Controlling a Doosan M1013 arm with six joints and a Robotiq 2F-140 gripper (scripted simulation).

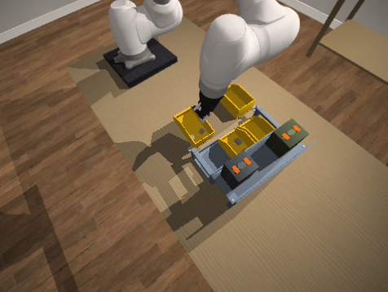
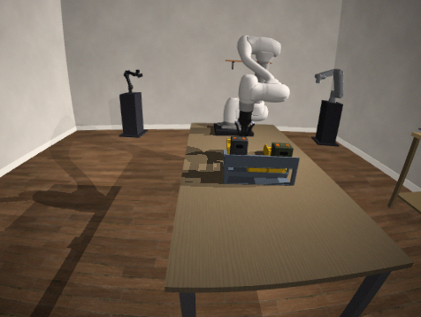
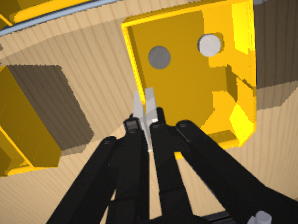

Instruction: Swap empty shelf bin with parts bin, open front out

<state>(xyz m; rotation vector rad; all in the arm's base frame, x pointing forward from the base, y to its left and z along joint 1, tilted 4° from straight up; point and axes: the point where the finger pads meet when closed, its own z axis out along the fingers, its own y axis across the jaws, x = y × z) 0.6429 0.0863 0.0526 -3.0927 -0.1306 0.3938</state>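
Now: hand 8 cm short of the shelf lip, 7 cm to the right of it and 11 cm above it. Round my hand: dark grey box 27 cm ahead, 3 cm to the right, 5 cm above; then green box 26 cm ahead, 20 cm to the left, 3 cm above.
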